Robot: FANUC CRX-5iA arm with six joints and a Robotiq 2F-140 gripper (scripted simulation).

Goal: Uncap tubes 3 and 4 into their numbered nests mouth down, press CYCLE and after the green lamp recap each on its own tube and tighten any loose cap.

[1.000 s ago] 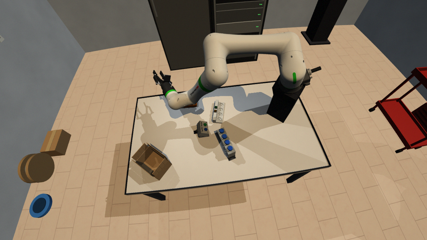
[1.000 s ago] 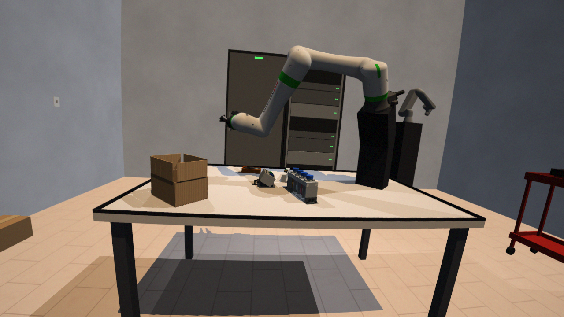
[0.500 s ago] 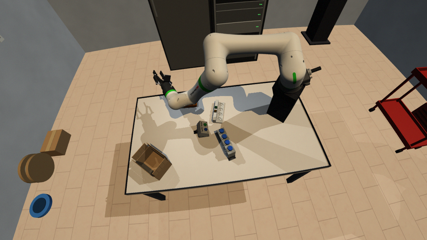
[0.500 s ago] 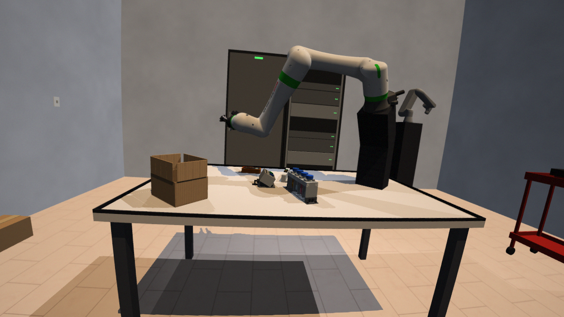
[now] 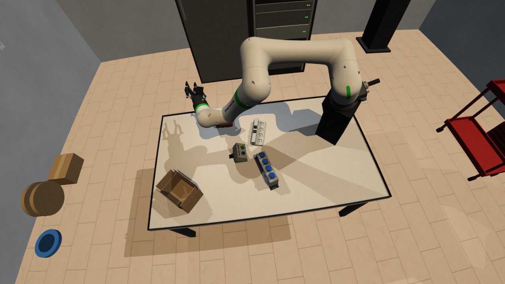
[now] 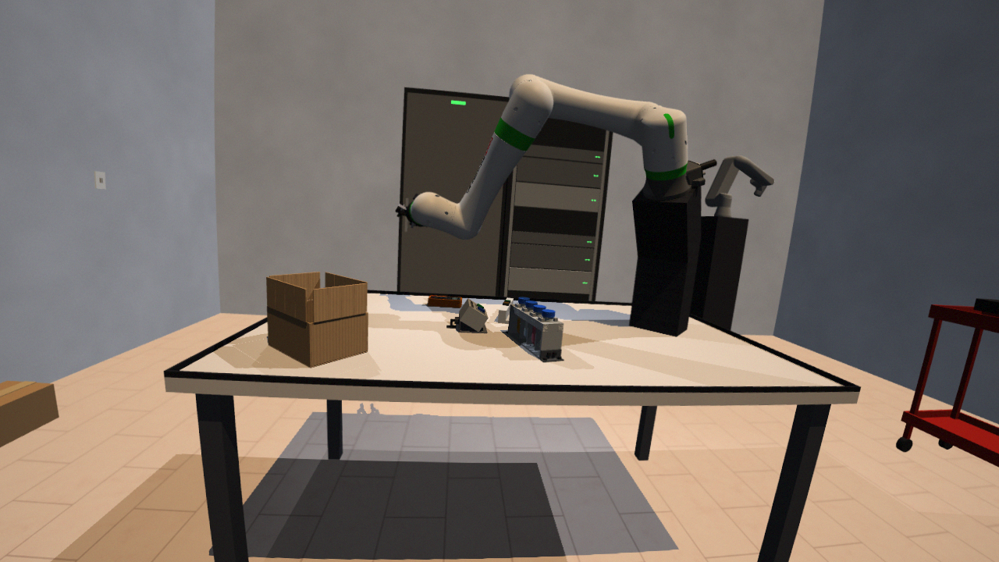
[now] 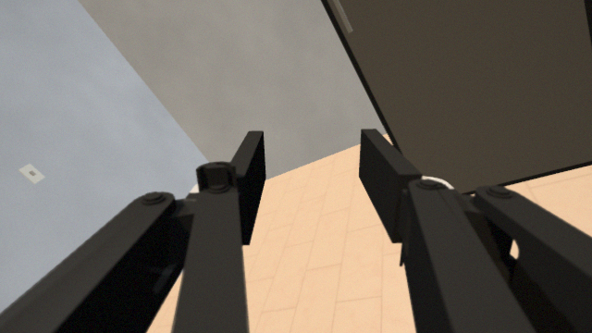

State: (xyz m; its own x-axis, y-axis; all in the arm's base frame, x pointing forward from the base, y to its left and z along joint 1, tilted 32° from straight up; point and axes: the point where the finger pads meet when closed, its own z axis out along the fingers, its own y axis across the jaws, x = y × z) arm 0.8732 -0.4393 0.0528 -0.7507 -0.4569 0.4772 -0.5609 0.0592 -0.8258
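My hand is 530 mm to the right of the blue cap, 440 mm past it and 220 mm above it. Also, from my hand: blue cycle key 430 mm to the left, 310 mm behind, 270 mm below; then key housing 400 mm to the left, 290 mm behind, 280 mm below; then green ready key 380 mm to the left, 300 mm behind, 270 mm below.
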